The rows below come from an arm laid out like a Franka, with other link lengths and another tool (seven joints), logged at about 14 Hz.
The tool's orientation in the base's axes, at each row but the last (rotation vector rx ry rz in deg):
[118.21, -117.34, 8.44]
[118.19, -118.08, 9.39]
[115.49, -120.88, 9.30]
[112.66, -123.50, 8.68]
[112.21, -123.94, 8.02]
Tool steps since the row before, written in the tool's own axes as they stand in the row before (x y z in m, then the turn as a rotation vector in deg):
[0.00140, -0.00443, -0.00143, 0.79, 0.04, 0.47]
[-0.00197, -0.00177, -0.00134, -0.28, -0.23, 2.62]
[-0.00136, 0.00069, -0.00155, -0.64, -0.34, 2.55]
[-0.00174, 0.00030, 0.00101, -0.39, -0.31, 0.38]
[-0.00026, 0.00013, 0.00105, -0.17, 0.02, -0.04]
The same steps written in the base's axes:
[0.00457, -0.00104, 0.00130, -0.07, -0.88, -0.27]
[0.00185, 0.00221, 0.00070, 0.03, -0.34, -2.62]
[-0.00051, 0.00171, 0.00124, 0.15, 0.02, -2.65]
[-0.00025, 0.00149, -0.00136, 0.30, 0.26, -0.48]
[-0.00021, 0.00004, -0.00107, 0.00, 0.18, 0.00]

